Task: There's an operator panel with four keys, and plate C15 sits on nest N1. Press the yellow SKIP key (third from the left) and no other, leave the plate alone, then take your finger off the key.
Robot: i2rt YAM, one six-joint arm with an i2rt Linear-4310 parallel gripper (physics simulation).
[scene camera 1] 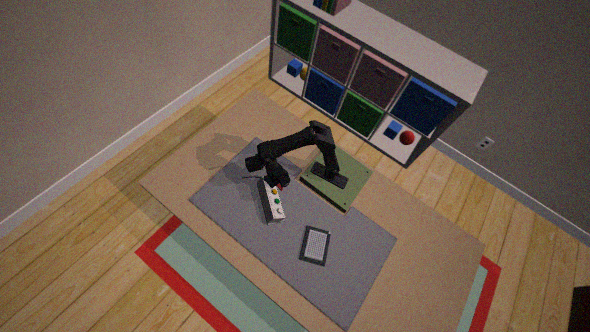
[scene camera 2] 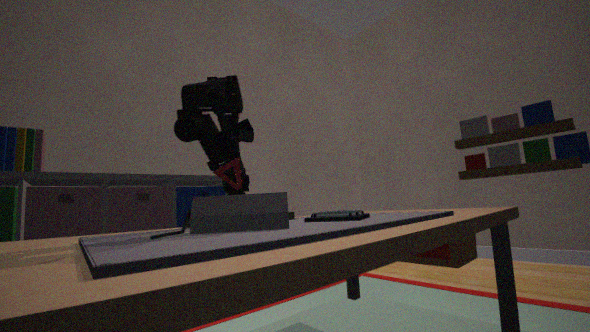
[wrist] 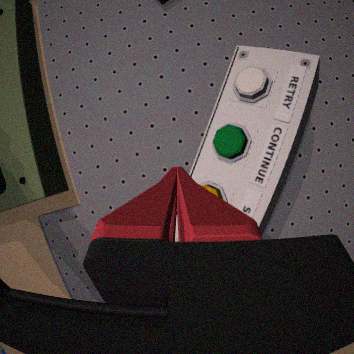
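The operator panel is a white box on the grey mat. The yellow SKIP key is partly hidden by my fingers in the wrist view. The green CONTINUE key and white RETRY key show; the fourth key is hidden. My gripper is shut and empty, fingertips low by the panel near the yellow key; contact cannot be told. Plate C15 lies flat on nest N1, away from the gripper.
The arm's green base board adjoins the perforated grey mat on the wooden table. A dark cable lies at the panel's far-left end. A shelf unit stands behind the table.
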